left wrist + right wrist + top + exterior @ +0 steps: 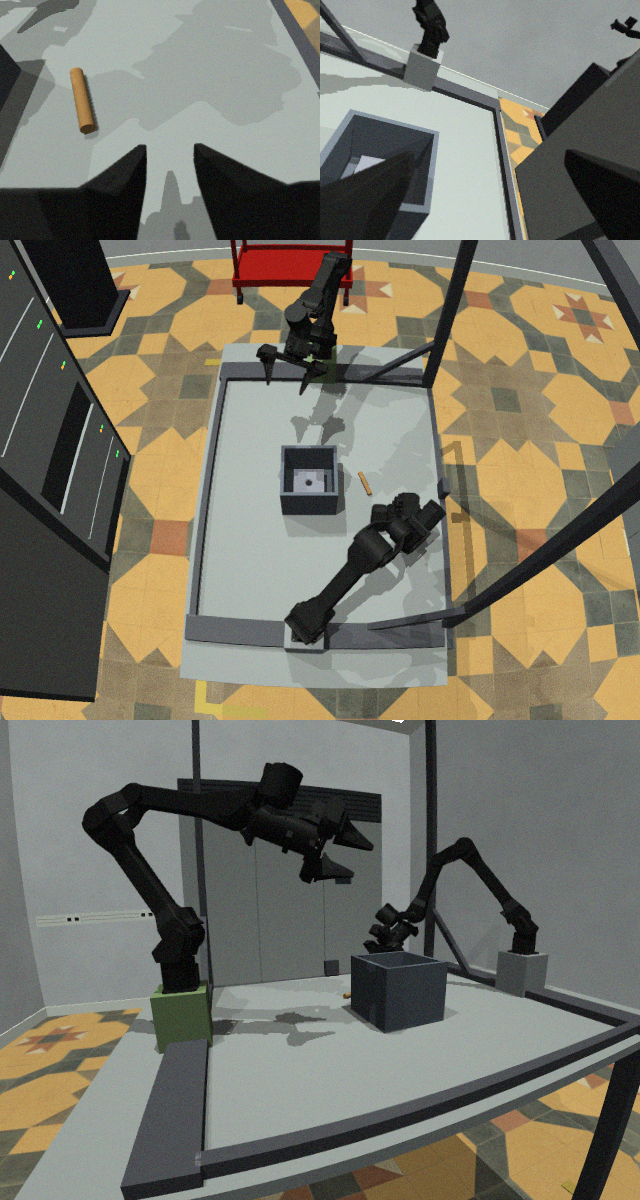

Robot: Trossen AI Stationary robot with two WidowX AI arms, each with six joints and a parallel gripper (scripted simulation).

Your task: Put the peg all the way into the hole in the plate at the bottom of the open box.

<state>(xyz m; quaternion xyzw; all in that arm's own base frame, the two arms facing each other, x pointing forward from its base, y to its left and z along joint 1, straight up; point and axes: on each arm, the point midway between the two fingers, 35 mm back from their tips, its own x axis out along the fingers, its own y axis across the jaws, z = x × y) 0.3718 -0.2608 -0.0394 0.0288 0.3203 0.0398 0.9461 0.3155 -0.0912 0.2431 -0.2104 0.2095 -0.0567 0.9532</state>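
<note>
Now: left hand 110 mm to the left of the peg, 100 mm short of it and 70 mm above it. The rest, counted from my left hand: light plate (270 mm ahead, 70 mm to the right, 40 mm below).
</note>
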